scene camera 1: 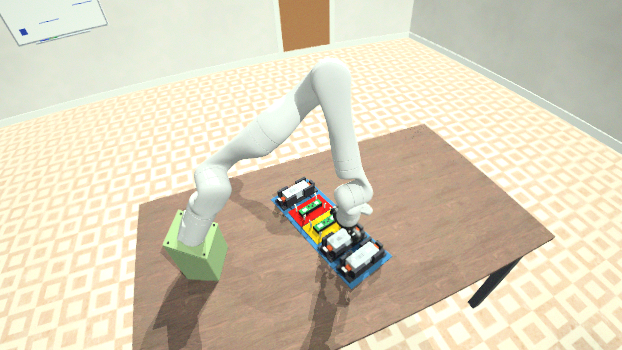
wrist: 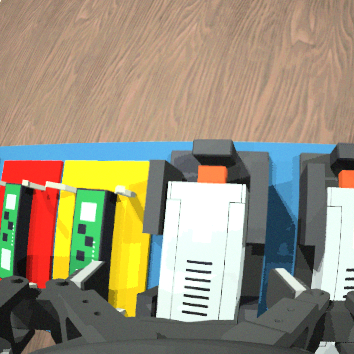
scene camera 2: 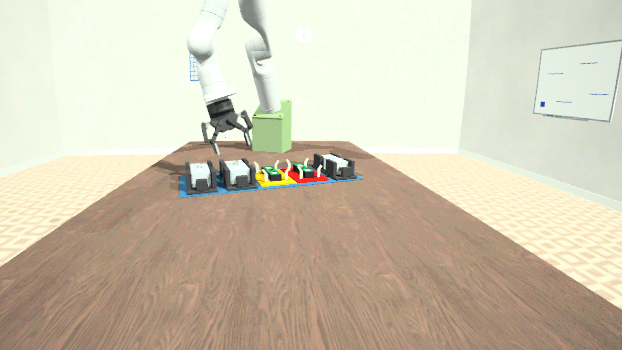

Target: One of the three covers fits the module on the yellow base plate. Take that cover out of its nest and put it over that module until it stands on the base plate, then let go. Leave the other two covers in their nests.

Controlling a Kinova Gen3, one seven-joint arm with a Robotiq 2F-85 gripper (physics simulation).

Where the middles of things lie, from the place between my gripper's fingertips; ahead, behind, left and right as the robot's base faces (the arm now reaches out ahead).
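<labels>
Yellow base plate (wrist: 130, 248): 5 cm behind my hand, 9 cm below it, 10 cm to the left of it.
</labels>
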